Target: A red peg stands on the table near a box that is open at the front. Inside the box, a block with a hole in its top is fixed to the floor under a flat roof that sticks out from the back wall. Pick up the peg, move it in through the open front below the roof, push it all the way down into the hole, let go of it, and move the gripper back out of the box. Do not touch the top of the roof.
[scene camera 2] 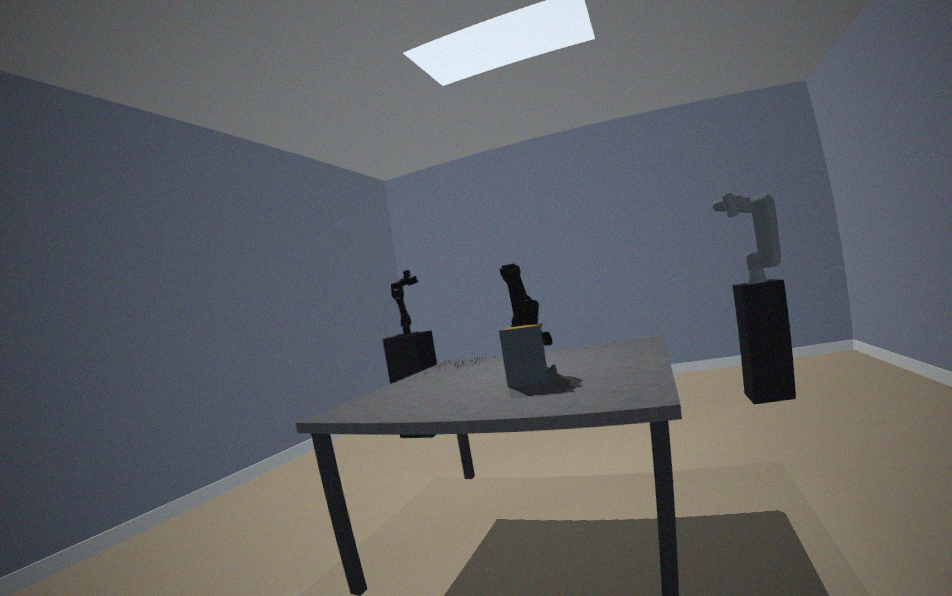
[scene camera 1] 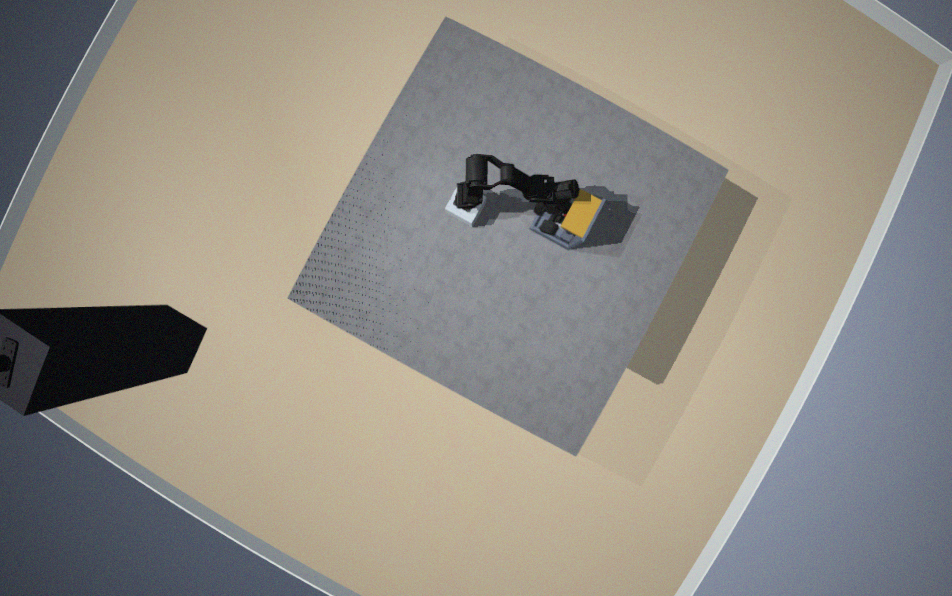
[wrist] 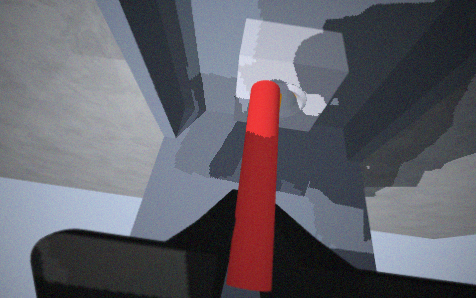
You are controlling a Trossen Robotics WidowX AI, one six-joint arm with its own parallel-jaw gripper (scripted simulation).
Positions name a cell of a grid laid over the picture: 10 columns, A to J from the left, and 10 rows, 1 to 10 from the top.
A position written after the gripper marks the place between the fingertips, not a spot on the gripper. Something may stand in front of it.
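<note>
A red peg (wrist: F9) is carried by the gripper (scene camera 1: F4). Also visible: the gripper (wrist: F7).
</note>
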